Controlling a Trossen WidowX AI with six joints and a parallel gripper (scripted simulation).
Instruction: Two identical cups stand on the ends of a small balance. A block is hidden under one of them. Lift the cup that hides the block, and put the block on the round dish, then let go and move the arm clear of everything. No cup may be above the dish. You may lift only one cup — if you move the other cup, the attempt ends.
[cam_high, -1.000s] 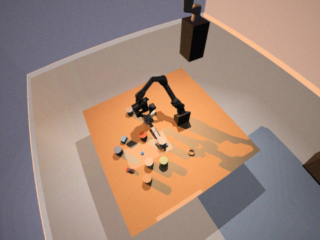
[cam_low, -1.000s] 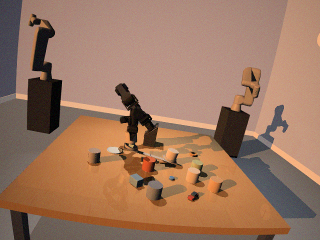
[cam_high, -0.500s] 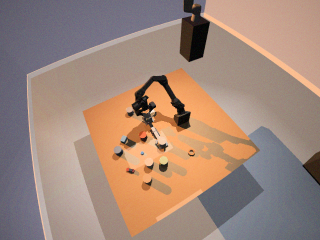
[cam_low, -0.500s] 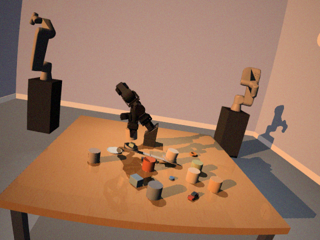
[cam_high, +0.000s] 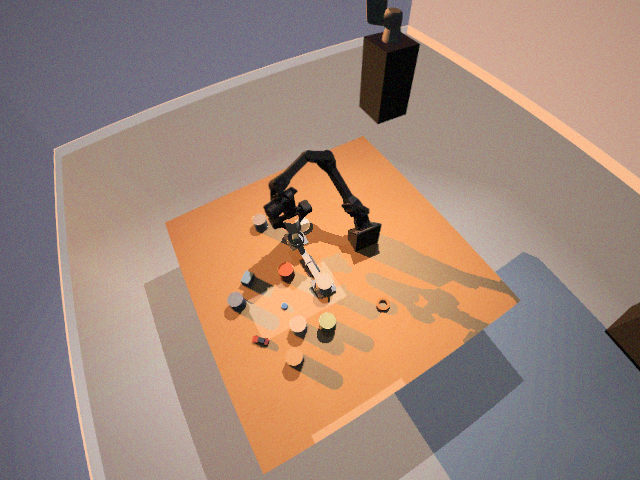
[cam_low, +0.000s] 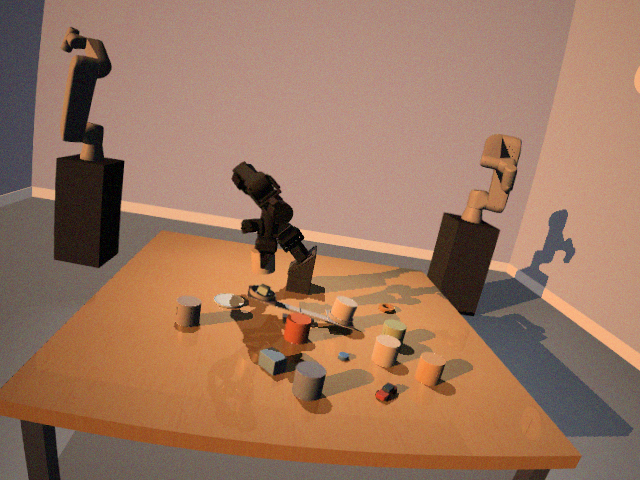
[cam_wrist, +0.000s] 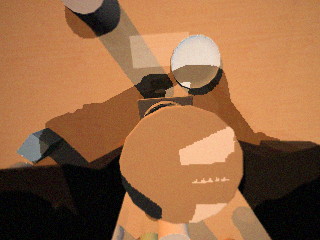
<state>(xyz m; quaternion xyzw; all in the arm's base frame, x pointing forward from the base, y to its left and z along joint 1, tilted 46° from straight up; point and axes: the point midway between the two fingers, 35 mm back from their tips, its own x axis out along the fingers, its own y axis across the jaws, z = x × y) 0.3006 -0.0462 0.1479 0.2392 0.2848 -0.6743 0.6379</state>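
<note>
Now: gripper tip 8 cm above the pale green block and 1 cm to the right of it. Also, from my gripper tip: small balance (14 cm to the left, 13 cm below); then round dish (17 cm below, 9 cm to the right, 7 cm behind); then red cylinder (13 cm below, 11 cm to the left, 11 cm ahead).
</note>
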